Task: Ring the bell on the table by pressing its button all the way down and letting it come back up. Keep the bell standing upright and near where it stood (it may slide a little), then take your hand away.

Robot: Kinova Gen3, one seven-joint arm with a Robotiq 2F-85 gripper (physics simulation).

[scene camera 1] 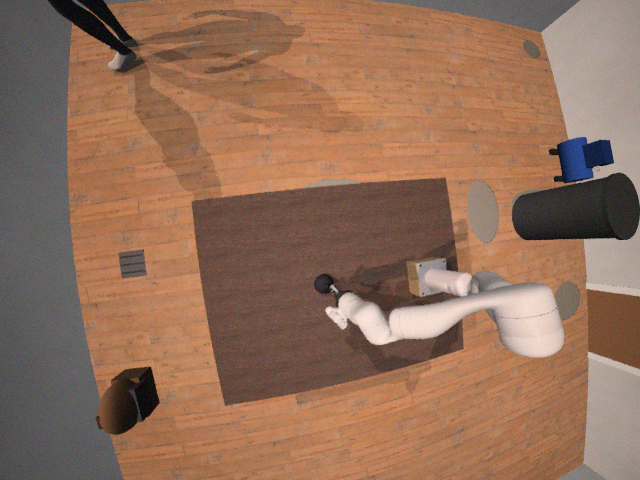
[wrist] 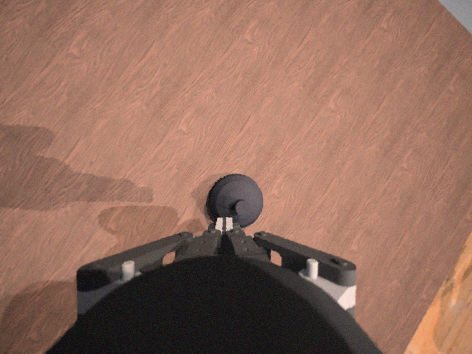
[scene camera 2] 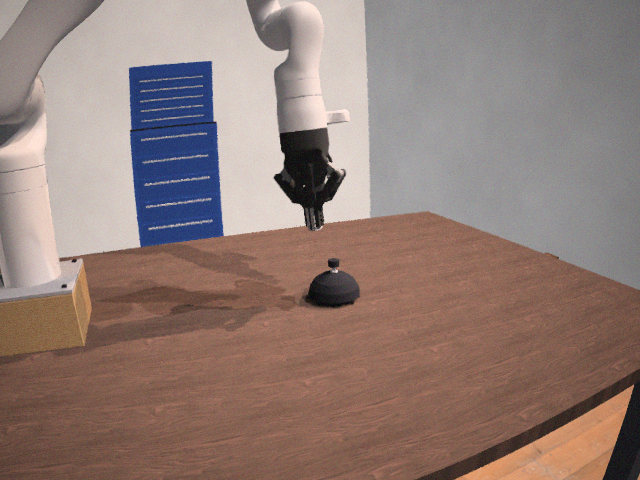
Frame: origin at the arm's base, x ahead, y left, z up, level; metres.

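Where they show: gripper, fingertip midpoint: (scene camera 1: 334, 291) (wrist: 224, 227) (scene camera 2: 315, 229); arm's base, link origin: (scene camera 1: 433, 278) (scene camera 2: 34, 277).
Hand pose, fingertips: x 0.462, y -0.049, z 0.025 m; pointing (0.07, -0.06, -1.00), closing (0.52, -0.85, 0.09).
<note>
Each offset is from my fingertips to the top centre of the thing. Level surfaces: height alone.
A dark domed bell @(dx +0.022, dy -0.017, dz -0.049 m) (scene camera 1: 323, 283) (scene camera 2: 333, 289) (wrist: 225, 194) stands upright on the brown table @(dz -0.115 m) (scene camera 1: 268, 232) (scene camera 2: 258, 392) (wrist: 300, 100). Its small black button @(dx +0.022, dy -0.017, dz -0.049 m) (scene camera 2: 333, 262) (wrist: 240, 207) stands up on a short pale stem, raised above the dome. My gripper (scene camera 1: 332, 287) (scene camera 2: 314, 228) (wrist: 224, 227) is shut with nothing between its fingers and points down. Its fingertips are above the height of the button and apart from it, a little to its left in scene camera 2. In the wrist view the fingertips overlap the lower rim of the dome, just below and left of the button.
The arm's base block (scene camera 1: 413, 279) (scene camera 2: 41, 322) stands on the table at the right in scene camera 1, at the left in scene camera 2. A black cylinder (scene camera 1: 563, 211) and a blue object (scene camera 1: 573, 159) are off the table. A person's legs (scene camera 1: 98, 25) show at the top left.
</note>
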